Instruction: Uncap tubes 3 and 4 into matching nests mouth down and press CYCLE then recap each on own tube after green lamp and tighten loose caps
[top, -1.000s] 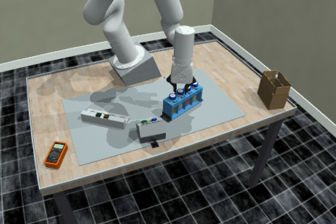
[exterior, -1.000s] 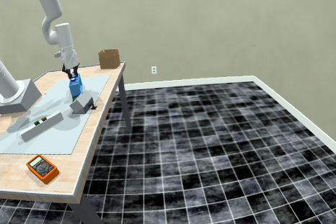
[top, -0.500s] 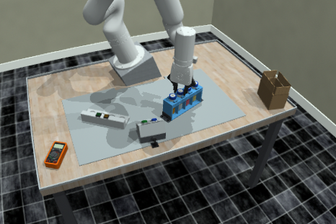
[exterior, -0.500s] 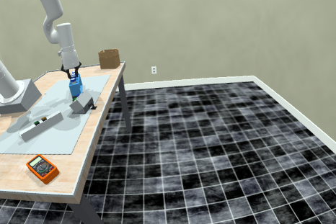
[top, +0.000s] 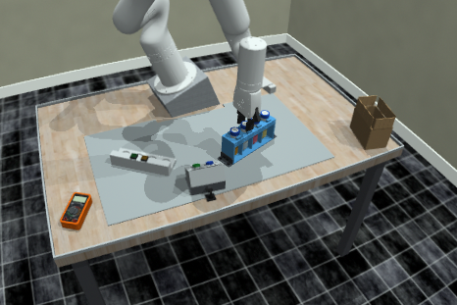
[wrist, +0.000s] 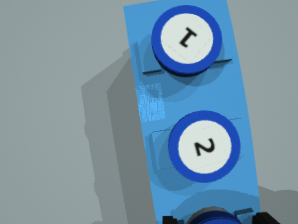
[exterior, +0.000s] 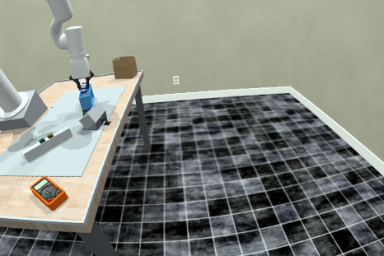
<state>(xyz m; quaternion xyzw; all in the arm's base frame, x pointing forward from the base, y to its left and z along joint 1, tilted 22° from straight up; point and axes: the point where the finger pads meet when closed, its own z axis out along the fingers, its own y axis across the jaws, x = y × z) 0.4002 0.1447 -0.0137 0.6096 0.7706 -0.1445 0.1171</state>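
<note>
Now: the blue-and-white cap 50 mm to the right of my hand, 20 mm below it and 20 mm ahead of it. From my hand the other things lie so: green key 210 mm to the right, 90 mm ahead, 60 mm below; then blue key 170 mm to the right, 90 mm ahead, 60 mm below; then key housing 190 mm to the right, 110 mm ahead, 80 mm below.
</note>
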